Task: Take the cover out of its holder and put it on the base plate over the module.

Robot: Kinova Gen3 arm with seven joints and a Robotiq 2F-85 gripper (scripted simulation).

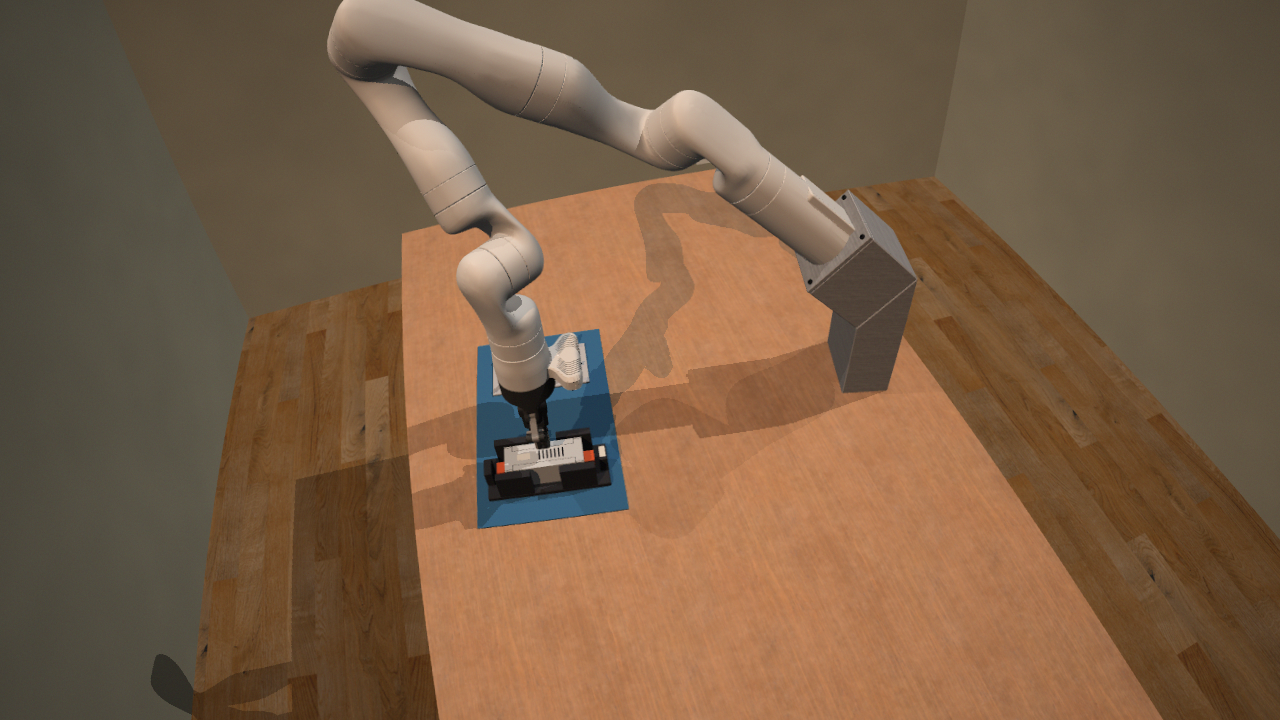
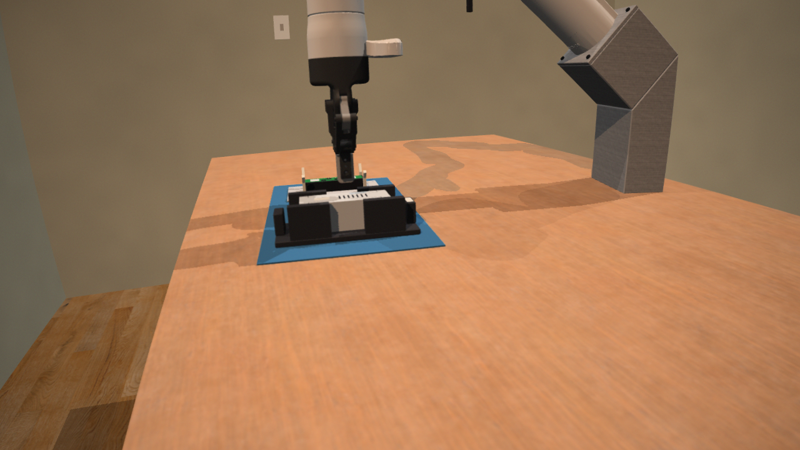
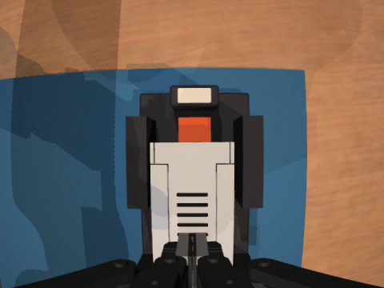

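My gripper is now 6 cm above the light grey cover.
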